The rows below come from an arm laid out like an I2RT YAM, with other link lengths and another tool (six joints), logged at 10 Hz.
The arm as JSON. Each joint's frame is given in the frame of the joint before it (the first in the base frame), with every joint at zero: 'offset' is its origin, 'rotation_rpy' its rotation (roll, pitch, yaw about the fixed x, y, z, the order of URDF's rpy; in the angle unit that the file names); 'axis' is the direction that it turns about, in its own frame. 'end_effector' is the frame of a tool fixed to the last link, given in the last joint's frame.
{
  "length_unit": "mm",
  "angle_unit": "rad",
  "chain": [
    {
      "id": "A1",
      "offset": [
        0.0,
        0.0,
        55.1
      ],
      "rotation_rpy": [
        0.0,
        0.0,
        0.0
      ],
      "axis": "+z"
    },
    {
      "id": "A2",
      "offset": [
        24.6,
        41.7,
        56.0
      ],
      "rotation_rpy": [
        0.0,
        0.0,
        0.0
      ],
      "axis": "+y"
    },
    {
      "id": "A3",
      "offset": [
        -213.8,
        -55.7,
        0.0
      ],
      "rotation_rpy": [
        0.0,
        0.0,
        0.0
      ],
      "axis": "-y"
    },
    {
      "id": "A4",
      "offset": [
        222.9,
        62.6,
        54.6
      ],
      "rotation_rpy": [
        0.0,
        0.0,
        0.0
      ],
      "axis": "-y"
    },
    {
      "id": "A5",
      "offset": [
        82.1,
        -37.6,
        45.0
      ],
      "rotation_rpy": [
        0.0,
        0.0,
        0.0
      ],
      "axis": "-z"
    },
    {
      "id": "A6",
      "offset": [
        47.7,
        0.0,
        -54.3
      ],
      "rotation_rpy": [
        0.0,
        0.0,
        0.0
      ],
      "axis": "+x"
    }
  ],
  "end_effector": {
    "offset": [
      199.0,
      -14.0,
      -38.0
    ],
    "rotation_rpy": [
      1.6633,
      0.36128,
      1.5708
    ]
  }
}
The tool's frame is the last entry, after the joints.
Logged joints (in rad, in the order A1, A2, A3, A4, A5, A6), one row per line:
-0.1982, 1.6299, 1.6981, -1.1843, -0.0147, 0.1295
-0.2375, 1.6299, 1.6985, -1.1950, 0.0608, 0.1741
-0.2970, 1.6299, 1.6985, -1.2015, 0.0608, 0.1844
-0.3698, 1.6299, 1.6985, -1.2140, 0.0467, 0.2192
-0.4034, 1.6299, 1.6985, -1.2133, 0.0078, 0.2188
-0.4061, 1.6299, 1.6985, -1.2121, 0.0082, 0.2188
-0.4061, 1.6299, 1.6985, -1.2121, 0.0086, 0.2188
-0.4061, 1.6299, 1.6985, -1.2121, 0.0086, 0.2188
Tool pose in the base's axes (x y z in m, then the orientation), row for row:
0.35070, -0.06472, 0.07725, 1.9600, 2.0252, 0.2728
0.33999, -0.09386, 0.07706, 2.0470, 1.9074, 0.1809
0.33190, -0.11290, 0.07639, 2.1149, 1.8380, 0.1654
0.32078, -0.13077, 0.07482, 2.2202, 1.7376, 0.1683
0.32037, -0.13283, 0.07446, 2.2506, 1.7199, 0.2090
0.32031, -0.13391, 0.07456, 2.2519, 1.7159, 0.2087
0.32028, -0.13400, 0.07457, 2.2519, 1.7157, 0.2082
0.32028, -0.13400, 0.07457, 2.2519, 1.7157, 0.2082
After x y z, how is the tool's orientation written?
As a rotation vector, in radians.
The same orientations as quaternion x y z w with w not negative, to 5 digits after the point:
0.68391, 0.70666, 0.09519, 0.15442
0.71970, 0.67062, 0.06360, 0.16811
0.74295, 0.64568, 0.05810, 0.16659
0.77623, 0.60750, 0.05884, 0.15796
0.78342, 0.59869, 0.07275, 0.15011
0.78418, 0.59753, 0.07268, 0.15081
0.78421, 0.59748, 0.07250, 0.15088
0.78421, 0.59748, 0.07250, 0.15088

